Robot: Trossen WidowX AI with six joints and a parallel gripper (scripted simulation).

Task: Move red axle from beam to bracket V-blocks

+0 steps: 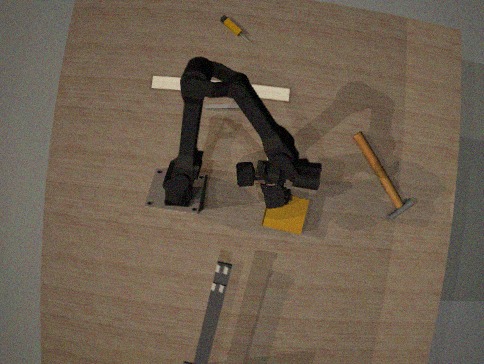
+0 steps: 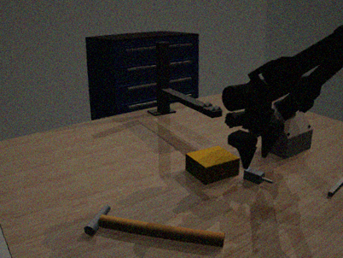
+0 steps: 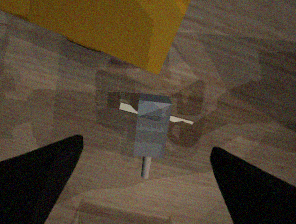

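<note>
Right now the grey block is 1 cm behind my gripper tip, 2 cm to the left of it and 4 cm below it. The rest, counted from my gripper tip: yellow beam: 5 cm ahead, 11 cm to the right, 3 cm below; then grey bar: 14 cm behind, 19 cm to the left, 4 cm below; then yellow screwdriver: 13 cm behind, 43 cm to the left, 4 cm below.
</note>
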